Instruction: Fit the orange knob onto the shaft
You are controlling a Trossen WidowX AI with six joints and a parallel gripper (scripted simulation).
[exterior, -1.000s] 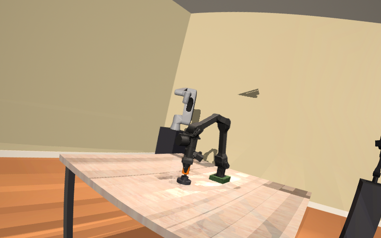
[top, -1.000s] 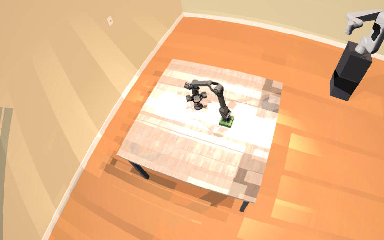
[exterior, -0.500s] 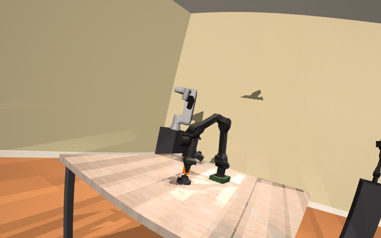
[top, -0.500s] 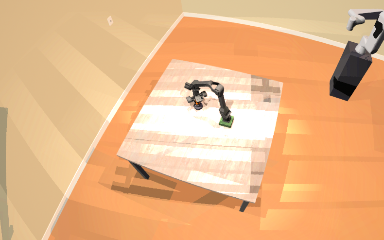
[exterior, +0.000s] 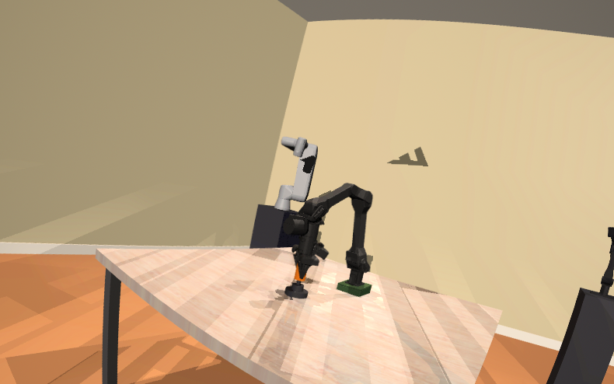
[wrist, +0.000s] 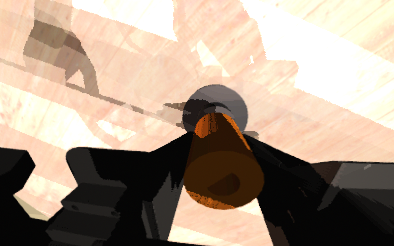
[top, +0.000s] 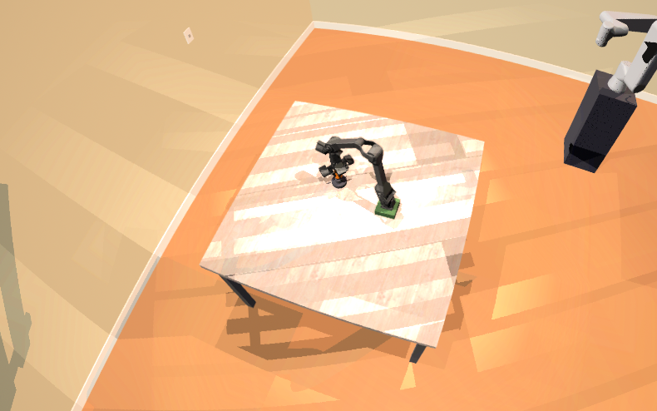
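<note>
My gripper tip is now 4 cm above the pedestal. From my gripper tip the other things lie so: orange knob 2 cm above.
</note>
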